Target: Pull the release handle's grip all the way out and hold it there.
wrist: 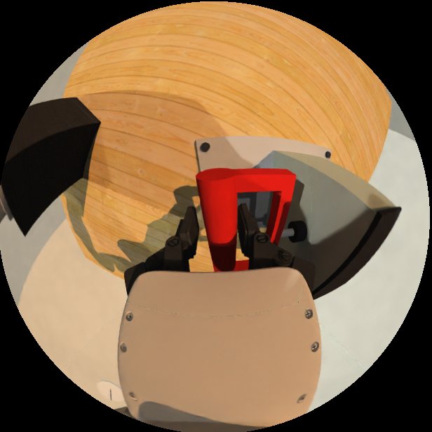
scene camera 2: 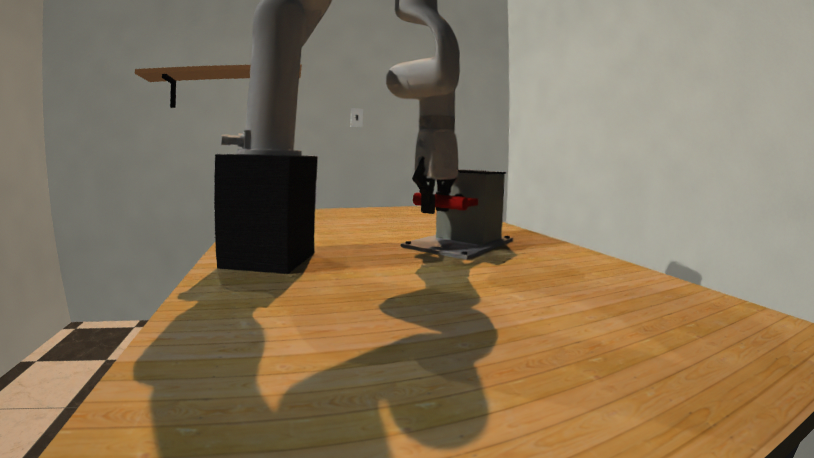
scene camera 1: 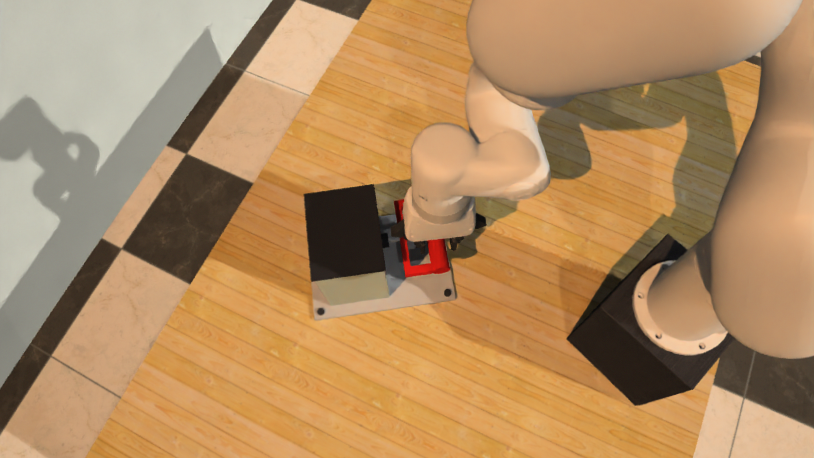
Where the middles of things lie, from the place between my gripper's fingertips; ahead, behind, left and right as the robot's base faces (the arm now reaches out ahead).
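Labels:
Relative to the grey base plate (scene camera 1: 404,292), my hand is 8 cm above it, 9 cm short of it and 3 cm to the right of it.

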